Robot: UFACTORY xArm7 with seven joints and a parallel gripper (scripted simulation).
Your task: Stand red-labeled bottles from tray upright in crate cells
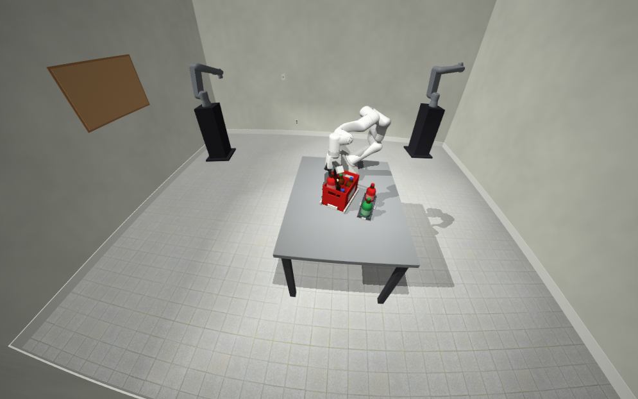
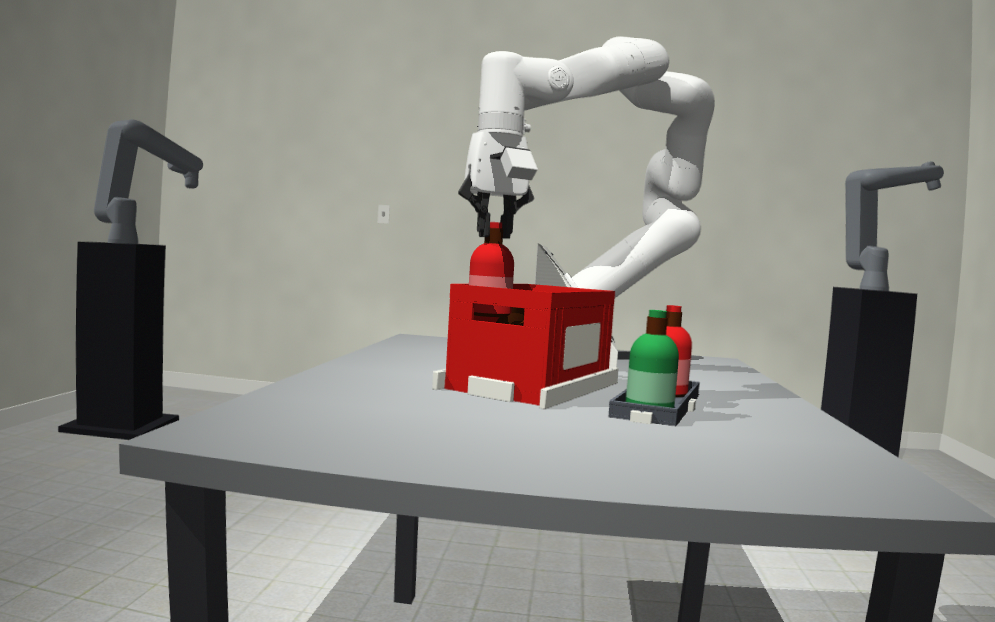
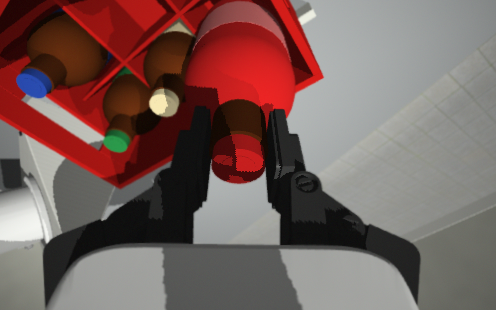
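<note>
My gripper is now 19 cm above the brown bottle, 8 cm past it and 5 cm to the right of it. Also, from my hand: red-labeled bottle (32 cm to the left, 19 cm below, 3 cm behind); red crate (19 cm below, 8 cm to the left, 6 cm behind); green bottle (25 cm to the left, 19 cm below, 14 cm ahead).
</note>
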